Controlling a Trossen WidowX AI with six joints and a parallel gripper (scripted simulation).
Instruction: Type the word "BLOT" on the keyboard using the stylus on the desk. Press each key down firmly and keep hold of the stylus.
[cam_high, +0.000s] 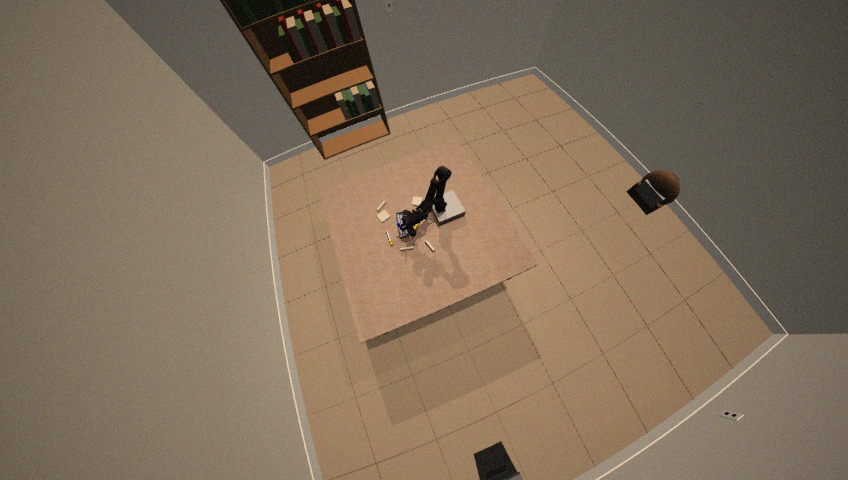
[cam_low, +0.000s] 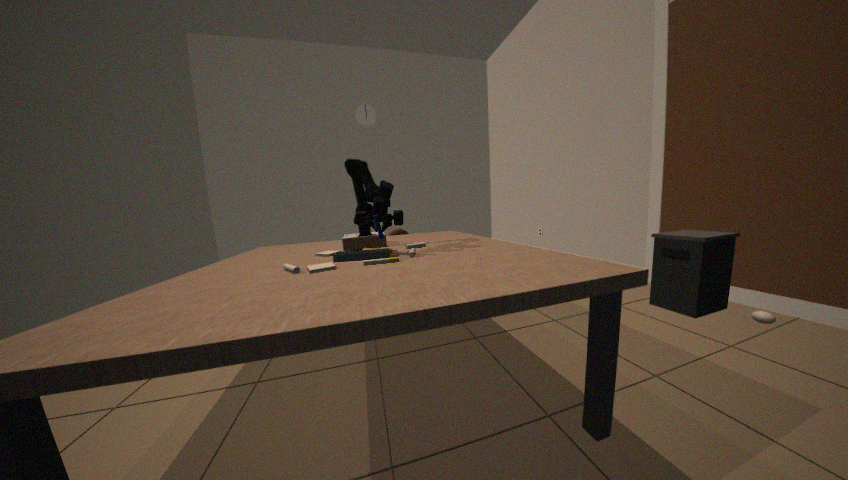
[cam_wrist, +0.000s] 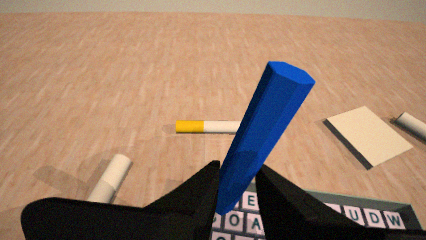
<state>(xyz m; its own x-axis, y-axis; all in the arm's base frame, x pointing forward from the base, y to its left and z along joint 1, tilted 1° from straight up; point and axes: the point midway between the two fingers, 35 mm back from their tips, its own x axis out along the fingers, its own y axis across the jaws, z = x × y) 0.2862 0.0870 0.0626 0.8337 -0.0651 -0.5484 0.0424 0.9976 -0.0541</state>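
The yellow pen lies 10 cm behind my gripper tip, 2 cm to the right of it and 9 cm below it. From my gripper tip the other things lie so: blue stylus 1 cm behind, 2 cm below; cream pad 11 cm ahead, 20 cm to the right, 10 cm below.
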